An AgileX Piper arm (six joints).
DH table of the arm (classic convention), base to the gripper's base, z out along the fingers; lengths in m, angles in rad. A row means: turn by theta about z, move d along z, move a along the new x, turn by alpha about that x. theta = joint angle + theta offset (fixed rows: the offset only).
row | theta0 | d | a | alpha
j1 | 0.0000 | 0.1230 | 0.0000 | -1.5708
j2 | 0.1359 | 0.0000 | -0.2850 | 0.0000
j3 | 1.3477 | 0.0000 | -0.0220 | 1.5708
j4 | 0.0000 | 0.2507 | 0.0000 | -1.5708
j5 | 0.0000 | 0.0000 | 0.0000 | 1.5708
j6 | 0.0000 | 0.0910 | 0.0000 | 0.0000
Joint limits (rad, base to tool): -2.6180..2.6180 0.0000..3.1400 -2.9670..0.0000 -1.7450..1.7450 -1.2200..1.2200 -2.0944..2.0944
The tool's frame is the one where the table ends.
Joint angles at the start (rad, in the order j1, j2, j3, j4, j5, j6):
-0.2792 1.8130 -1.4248 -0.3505 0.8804 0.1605
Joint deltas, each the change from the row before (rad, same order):
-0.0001 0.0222 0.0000 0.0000 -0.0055 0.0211
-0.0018 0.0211 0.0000 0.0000 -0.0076 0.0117
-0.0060 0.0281 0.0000 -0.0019 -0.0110 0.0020
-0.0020 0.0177 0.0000 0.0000 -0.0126 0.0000
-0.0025 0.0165 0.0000 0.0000 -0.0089 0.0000
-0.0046 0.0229 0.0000 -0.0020 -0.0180 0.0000
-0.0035 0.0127 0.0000 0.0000 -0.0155 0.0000
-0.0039 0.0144 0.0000 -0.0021 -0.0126 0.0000
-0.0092 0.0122 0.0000 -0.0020 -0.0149 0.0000
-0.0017 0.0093 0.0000 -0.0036 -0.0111 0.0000
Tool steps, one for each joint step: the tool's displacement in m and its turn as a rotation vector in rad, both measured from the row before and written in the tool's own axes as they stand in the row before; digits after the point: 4 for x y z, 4 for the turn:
0.0003 0.0025 0.0087 -0.0021 0.0160 0.0153
0.0002 0.0017 0.0085 -0.0016 0.0133 0.0078
0.0005 0.0008 0.0116 0.0004 0.0176 -0.0012
-0.0002 0.0014 0.0072 -0.0025 0.0052 -0.0028
0.0002 0.0010 0.0068 -0.0016 0.0078 -0.0020
-0.0001 0.0008 0.0095 -0.0016 0.0054 -0.0030
-0.0004 0.0003 0.0054 -0.0025 -0.0020 0.0000
0.0000 0.0001 0.0061 -0.0005 0.0023 -0.0015
0.0000 -0.0022 0.0057 0.0008 -0.0008 0.0039
-0.0002 0.0003 0.0039 0.0002 -0.0019 -0.0033

